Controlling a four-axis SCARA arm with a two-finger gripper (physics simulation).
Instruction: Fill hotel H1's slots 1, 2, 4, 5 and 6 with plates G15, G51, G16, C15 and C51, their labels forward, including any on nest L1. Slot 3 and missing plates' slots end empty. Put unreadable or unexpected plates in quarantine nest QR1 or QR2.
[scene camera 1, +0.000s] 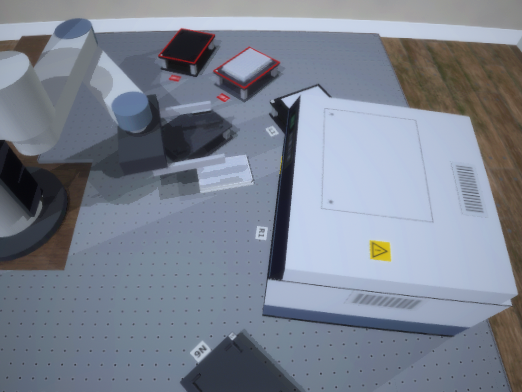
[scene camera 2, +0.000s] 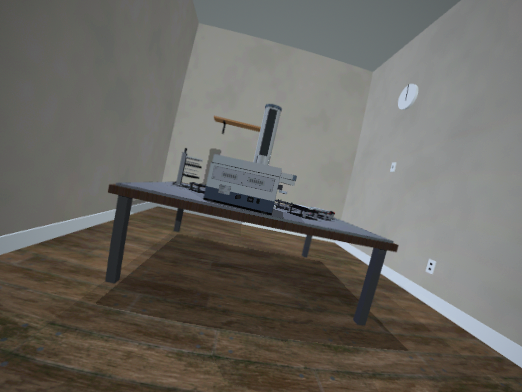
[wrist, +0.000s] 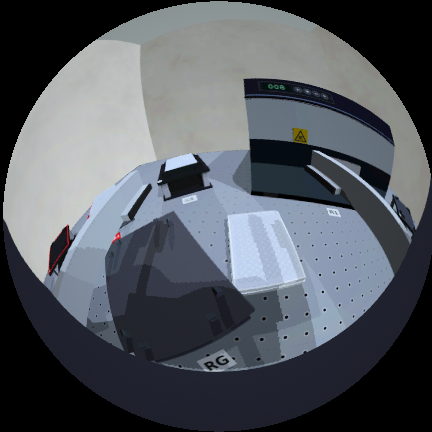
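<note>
My gripper is open and empty above the dark nest labelled RG. A white plate lies on the perforated board beside that nest, off it and partly under one finger in scene camera 1; no label on it is readable. Another white plate sits on nest L1, partly hidden by the instrument in scene camera 1. A red-rimmed nest holds a white plate; a second red-rimmed nest is empty.
A large white instrument stands right of the gripper in scene camera 1, near label R1. A dark nest labelled N6 is at the bottom. A shelved rack stands on the table; its label is unreadable.
</note>
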